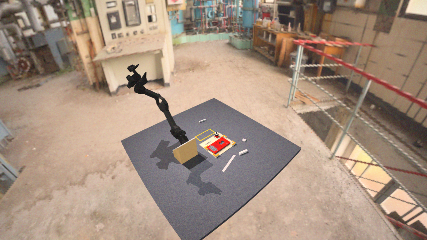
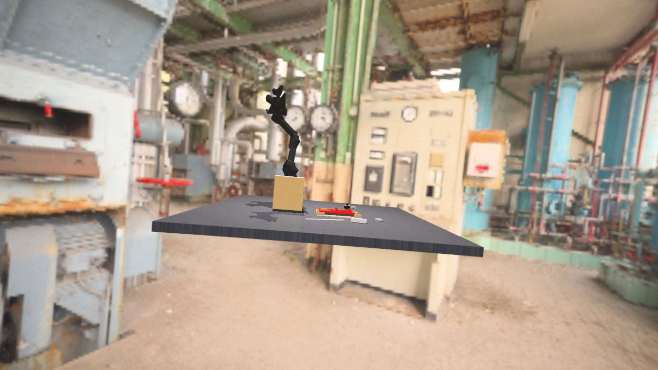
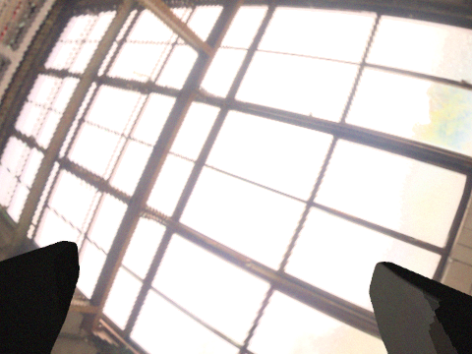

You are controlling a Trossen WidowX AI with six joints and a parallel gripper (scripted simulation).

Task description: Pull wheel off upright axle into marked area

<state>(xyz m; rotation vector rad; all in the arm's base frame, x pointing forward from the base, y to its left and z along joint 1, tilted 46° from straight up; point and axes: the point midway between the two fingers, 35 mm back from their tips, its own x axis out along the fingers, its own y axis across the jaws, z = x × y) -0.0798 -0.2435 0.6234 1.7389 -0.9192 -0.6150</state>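
The black wheel is 50 cm ahead of my gripper tip, 18 cm to the right of it and 74 cm below it. From my gripper tip the other things lie so: white strip: 40 cm ahead, 52 cm to the right, 78 cm below.
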